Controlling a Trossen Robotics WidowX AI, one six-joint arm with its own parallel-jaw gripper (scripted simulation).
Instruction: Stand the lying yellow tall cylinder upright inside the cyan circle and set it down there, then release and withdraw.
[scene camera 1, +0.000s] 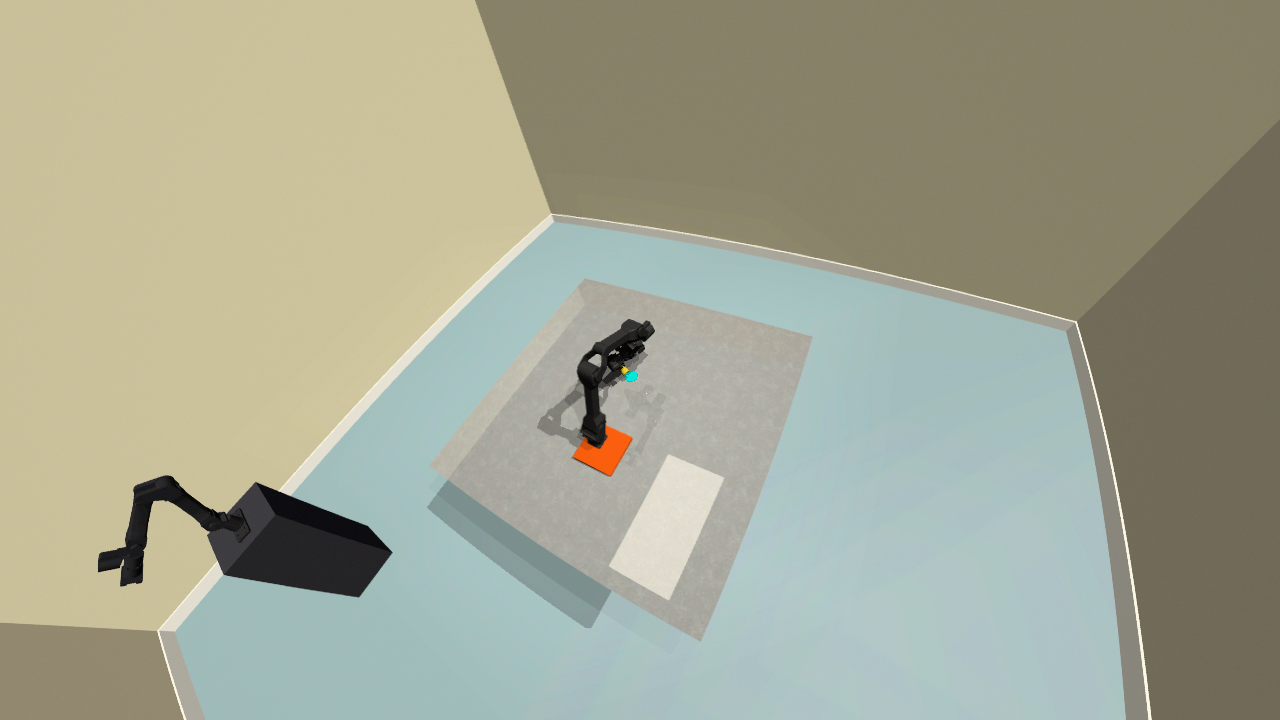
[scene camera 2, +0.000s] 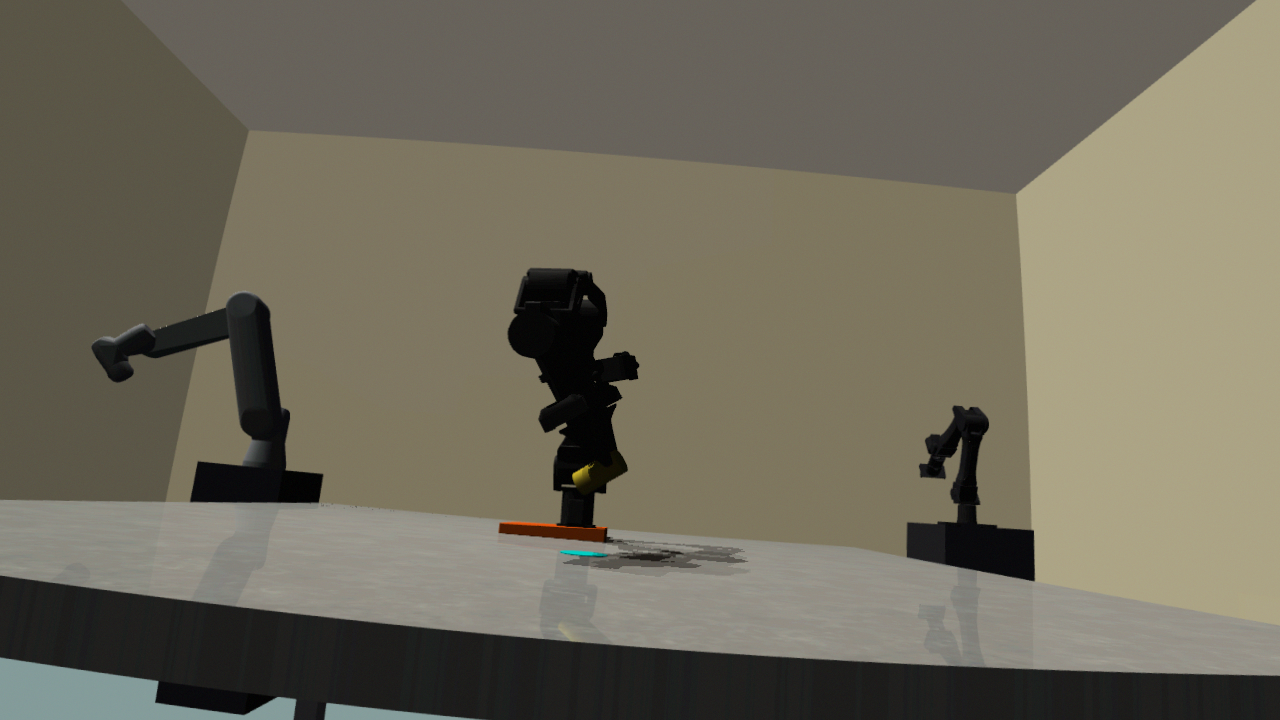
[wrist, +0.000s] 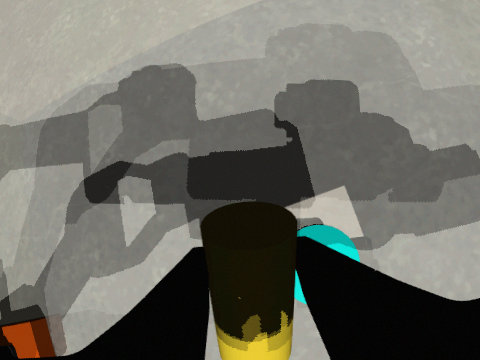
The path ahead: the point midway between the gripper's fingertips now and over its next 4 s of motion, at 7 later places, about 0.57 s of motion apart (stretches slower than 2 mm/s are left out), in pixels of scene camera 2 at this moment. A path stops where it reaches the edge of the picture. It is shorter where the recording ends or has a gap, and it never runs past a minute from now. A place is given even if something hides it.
My gripper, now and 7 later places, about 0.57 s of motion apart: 612, 463; 615, 463; 617, 461; 618, 456; 618, 452; 615, 446; 611, 439; 604, 430
